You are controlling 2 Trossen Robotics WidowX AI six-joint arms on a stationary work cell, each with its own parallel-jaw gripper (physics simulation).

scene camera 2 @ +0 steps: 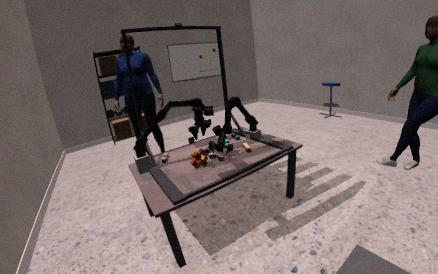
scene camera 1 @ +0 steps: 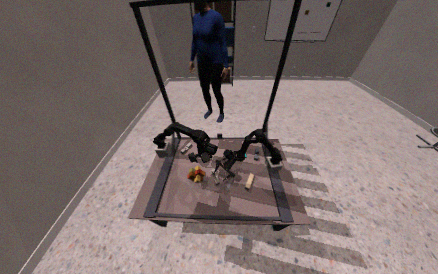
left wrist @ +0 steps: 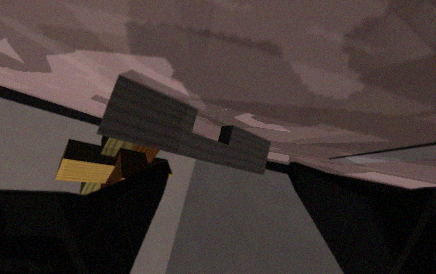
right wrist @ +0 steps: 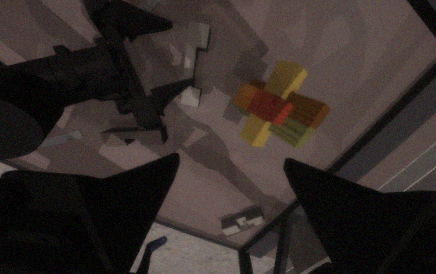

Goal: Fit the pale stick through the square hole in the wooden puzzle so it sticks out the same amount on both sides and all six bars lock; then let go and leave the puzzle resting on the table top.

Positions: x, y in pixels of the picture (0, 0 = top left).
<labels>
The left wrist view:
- left gripper: 229, 168
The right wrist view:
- left gripper: 183, 52
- right gripper: 231, 160
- dark frame: 404, 118
</labels>
